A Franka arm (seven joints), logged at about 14 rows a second.
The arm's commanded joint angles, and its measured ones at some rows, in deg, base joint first. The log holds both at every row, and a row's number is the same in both.
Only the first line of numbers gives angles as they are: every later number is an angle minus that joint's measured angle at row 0.
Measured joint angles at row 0:
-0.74, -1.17, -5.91, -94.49, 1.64, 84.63, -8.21
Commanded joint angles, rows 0 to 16:
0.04, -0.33, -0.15, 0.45, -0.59, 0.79, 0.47
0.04, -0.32, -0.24, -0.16, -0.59, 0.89, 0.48
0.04, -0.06, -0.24, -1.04, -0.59, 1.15, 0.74
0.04, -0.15, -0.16, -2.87, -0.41, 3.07, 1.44
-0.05, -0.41, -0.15, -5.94, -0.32, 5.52, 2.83
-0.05, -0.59, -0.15, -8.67, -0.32, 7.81, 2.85
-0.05, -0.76, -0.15, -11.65, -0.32, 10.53, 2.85
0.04, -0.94, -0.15, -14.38, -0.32, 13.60, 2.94
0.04, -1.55, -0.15, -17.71, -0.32, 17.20, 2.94
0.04, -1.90, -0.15, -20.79, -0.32, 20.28, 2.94
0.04, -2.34, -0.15, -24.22, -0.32, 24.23, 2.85
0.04, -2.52, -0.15, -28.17, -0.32, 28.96, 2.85
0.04, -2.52, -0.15, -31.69, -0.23, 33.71, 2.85
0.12, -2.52, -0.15, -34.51, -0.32, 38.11, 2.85
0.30, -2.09, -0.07, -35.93, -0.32, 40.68, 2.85
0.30, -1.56, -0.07, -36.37, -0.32, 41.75, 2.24
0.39, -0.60, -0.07, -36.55, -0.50, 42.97, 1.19
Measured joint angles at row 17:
0.02, 0.35, 0.01, -34.55, -0.05, 40.43, 1.95
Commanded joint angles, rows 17 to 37:
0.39, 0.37, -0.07, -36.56, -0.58, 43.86, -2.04
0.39, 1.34, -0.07, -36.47, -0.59, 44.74, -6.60
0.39, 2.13, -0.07, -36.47, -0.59, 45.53, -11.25
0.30, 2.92, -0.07, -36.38, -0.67, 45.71, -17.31
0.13, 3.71, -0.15, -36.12, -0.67, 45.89, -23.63
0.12, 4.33, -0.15, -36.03, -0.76, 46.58, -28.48
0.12, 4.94, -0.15, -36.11, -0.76, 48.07, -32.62
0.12, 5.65, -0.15, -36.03, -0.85, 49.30, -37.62
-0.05, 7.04, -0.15, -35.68, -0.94, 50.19, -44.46
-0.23, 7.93, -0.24, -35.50, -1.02, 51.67, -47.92
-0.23, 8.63, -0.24, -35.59, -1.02, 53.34, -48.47
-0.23, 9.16, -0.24, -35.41, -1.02, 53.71, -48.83
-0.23, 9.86, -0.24, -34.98, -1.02, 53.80, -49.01
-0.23, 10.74, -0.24, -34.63, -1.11, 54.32, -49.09
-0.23, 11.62, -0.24, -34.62, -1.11, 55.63, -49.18
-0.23, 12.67, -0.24, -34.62, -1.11, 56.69, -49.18
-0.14, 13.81, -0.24, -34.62, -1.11, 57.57, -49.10
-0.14, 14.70, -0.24, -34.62, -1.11, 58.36, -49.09
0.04, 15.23, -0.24, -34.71, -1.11, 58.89, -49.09
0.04, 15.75, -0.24, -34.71, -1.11, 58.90, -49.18
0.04, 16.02, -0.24, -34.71, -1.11, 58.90, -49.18
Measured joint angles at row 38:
-0.07, 14.90, -0.08, -35.60, -0.73, 58.20, -48.22
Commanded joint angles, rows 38 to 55:
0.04, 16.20, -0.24, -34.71, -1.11, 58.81, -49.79
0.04, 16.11, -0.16, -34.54, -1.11, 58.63, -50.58
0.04, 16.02, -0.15, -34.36, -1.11, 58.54, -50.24
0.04, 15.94, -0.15, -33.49, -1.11, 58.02, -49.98
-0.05, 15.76, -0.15, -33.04, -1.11, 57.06, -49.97
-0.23, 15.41, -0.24, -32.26, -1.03, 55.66, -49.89
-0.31, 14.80, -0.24, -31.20, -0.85, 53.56, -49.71
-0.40, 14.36, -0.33, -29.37, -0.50, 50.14, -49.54
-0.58, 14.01, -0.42, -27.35, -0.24, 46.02, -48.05
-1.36, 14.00, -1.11, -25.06, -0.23, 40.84, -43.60
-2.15, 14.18, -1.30, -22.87, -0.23, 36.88, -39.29
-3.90, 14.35, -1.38, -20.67, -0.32, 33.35, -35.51
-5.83, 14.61, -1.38, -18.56, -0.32, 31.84, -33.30
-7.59, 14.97, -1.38, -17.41, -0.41, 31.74, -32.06
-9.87, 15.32, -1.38, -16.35, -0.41, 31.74, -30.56
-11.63, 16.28, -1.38, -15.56, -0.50, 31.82, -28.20
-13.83, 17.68, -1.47, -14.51, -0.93, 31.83, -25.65
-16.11, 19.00, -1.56, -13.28, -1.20, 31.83, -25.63
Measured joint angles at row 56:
-12.55, 15.49, -1.92, -16.89, -0.70, 33.03, -28.50
